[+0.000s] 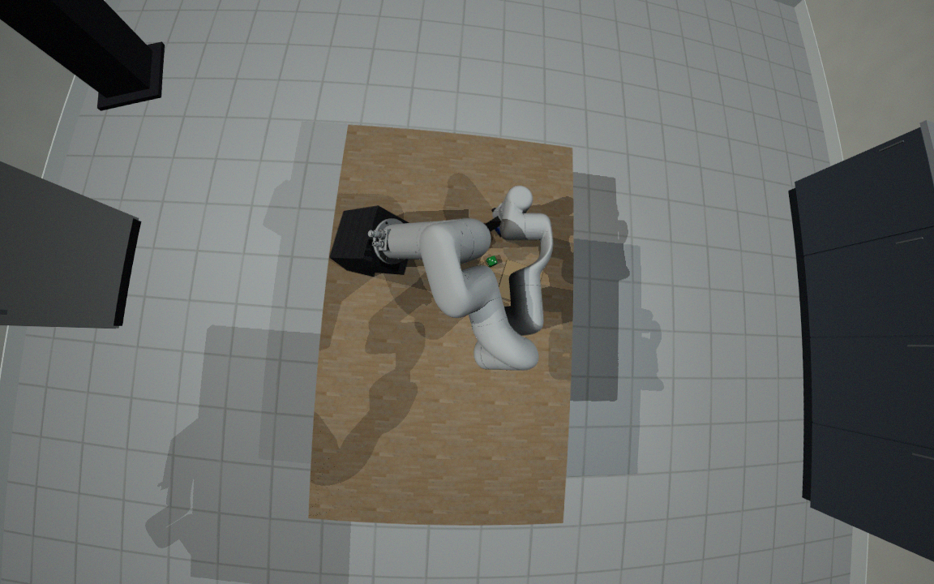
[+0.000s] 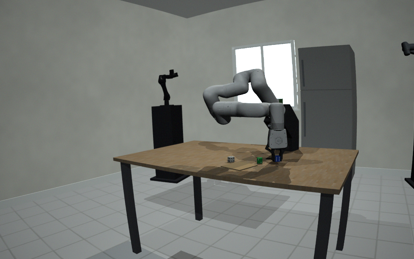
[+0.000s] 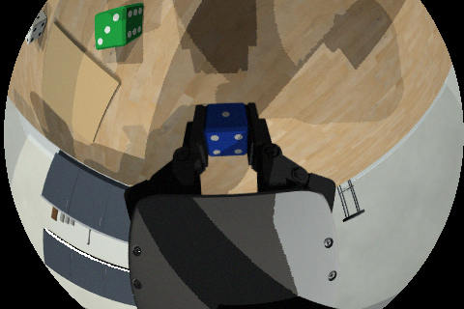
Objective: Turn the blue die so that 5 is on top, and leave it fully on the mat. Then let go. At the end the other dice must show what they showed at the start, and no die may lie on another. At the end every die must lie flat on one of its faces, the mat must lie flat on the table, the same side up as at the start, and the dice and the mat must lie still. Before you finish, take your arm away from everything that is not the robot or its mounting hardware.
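The tan mat is 40 mm ahead of my hand, 200 mm to the right of it and 40 mm below it. From my hand the other things lie so: white die 60 mm behind, 280 mm to the right, 30 mm below; green die 50 mm behind, 110 mm to the right, 30 mm below; blue die 10 mm below.
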